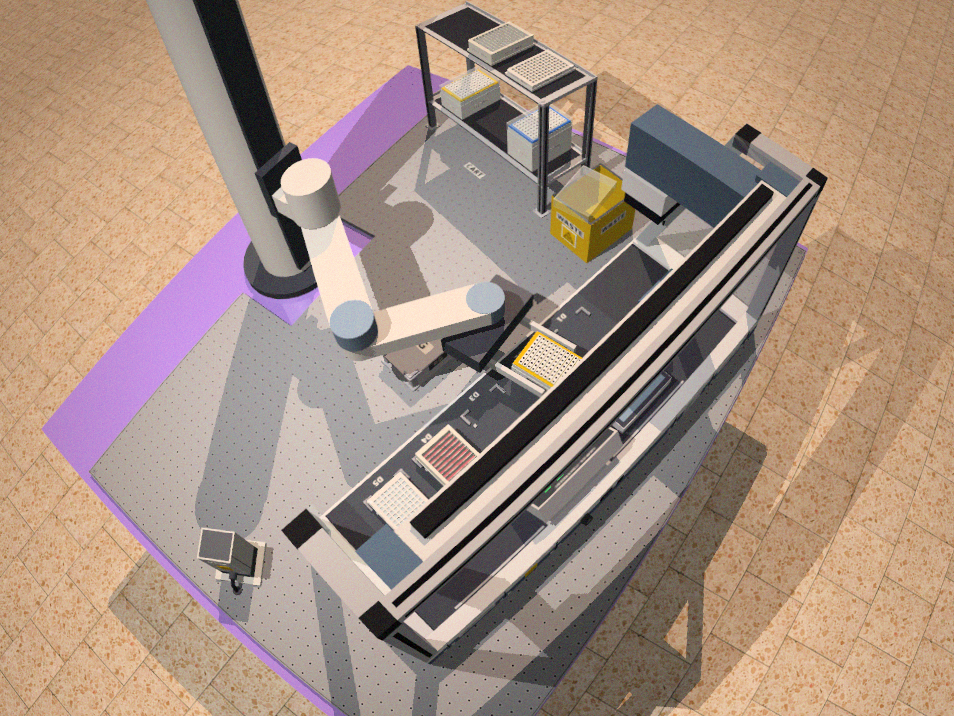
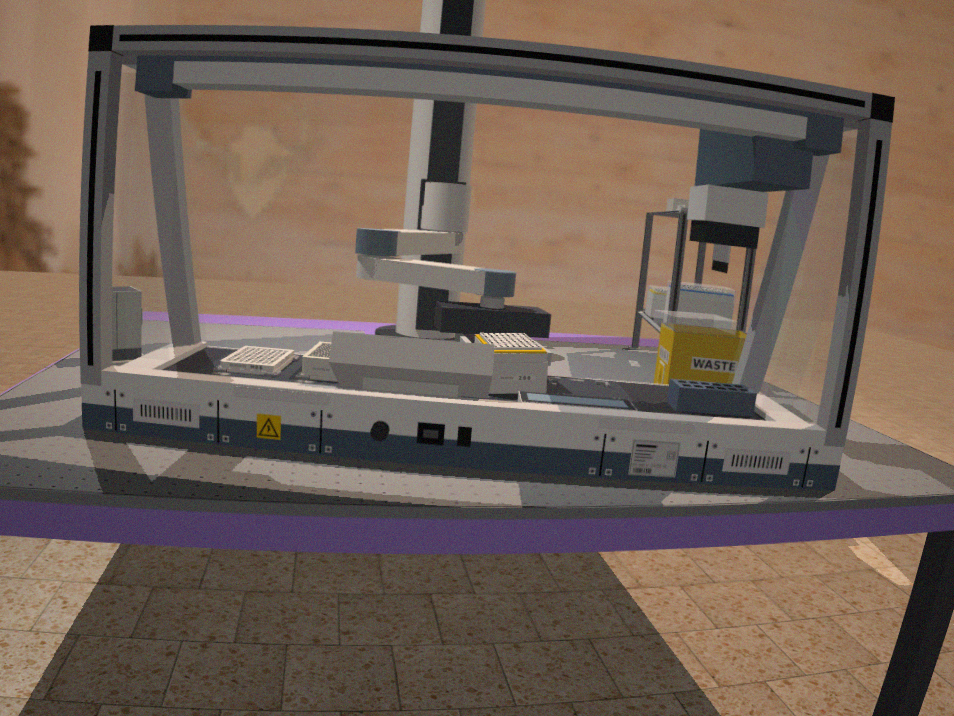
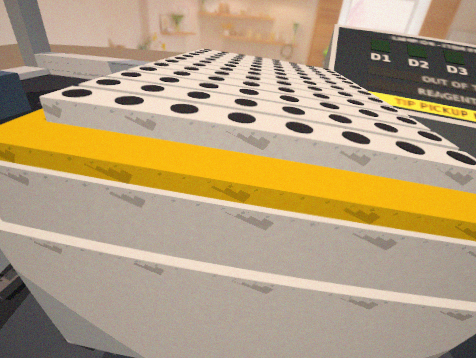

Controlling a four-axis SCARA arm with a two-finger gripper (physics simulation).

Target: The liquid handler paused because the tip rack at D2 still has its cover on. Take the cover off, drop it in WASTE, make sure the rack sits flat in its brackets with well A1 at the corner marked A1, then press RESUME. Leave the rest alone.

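Note:
The tip rack, with a yellow band and a white top full of dark holes, stands at D2. No cover shows on it. Whether it sits flat in its brackets cannot be told, and no A1 mark is readable. A clear cover lies in the mouth of the yellow WASTE bin. My gripper is beside the rack on the arm's side, partly open and empty; its fingertips are hidden. The tilted screen shows "TIP PICKUP" in yellow; the RESUME button does not show.
A red-striped plate is at D4 and a white plate at D5. The handler's gantry beam spans the deck. A shelf cart stands behind the bin. A low box lies under the arm.

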